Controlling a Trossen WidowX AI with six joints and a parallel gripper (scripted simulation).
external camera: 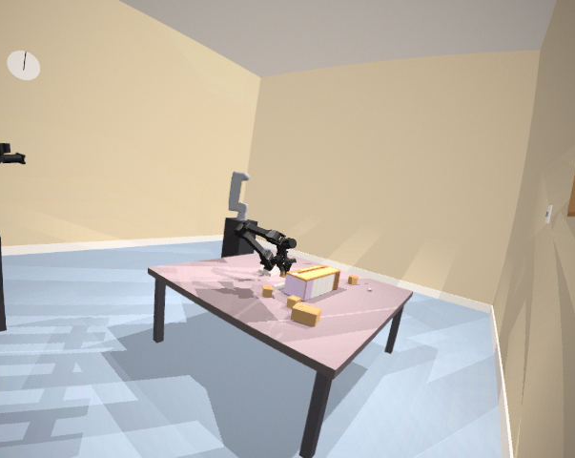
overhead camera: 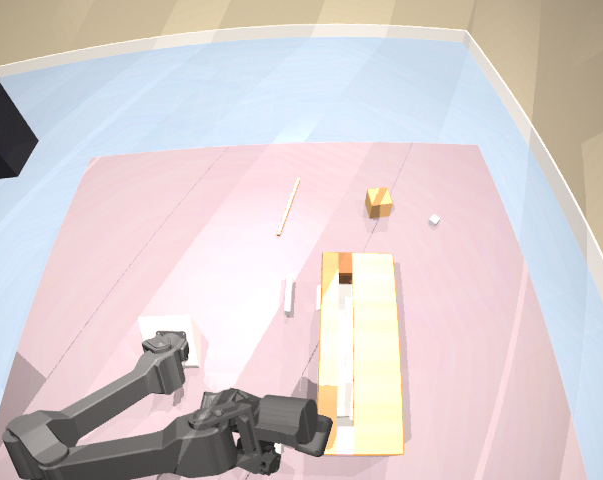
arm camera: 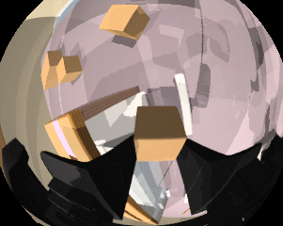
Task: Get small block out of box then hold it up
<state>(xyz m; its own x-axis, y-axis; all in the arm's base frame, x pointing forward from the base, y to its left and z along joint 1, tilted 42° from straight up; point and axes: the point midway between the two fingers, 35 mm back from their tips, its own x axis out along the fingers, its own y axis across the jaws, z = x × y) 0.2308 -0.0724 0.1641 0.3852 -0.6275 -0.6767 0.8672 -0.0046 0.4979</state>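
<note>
Right now the orange block is 10 mm behind my gripper tip, 10 mm to the right of it and 10 mm above it. Also, from my gripper tip: thin wooden stick (560 mm to the left, 80 mm below).
</note>
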